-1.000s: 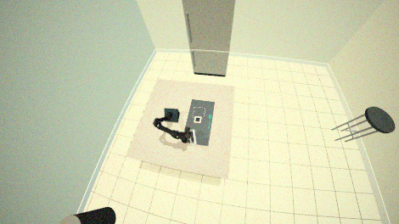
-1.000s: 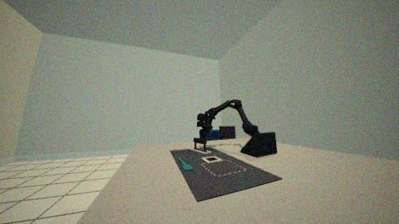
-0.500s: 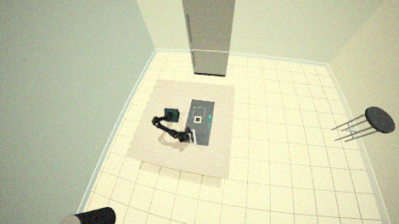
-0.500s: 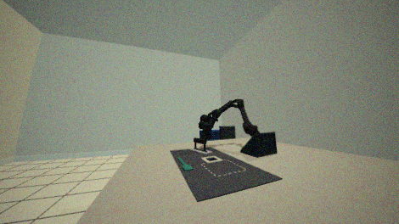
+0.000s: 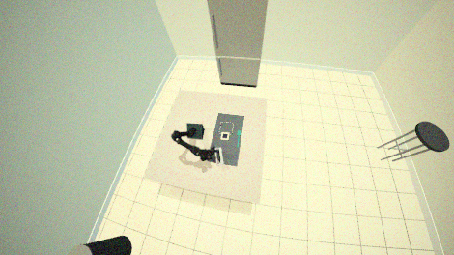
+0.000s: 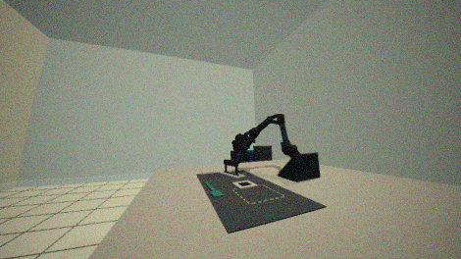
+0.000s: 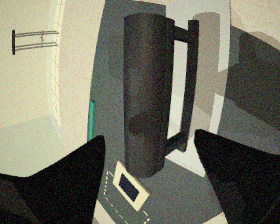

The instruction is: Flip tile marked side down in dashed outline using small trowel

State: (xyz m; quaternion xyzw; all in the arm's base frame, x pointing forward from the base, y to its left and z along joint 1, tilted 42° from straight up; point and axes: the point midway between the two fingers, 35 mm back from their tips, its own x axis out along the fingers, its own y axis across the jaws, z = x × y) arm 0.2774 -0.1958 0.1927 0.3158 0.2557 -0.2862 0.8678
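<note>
The dark mat is 22 cm to the left of my gripper tip, 11 cm below it and 9 cm ahead of it. From my gripper tip the other things lie so: white-framed tile (23 cm to the left, 8 cm below, 7 cm ahead); then teal trowel (24 cm ahead, 22 cm to the left, 8 cm below).
</note>
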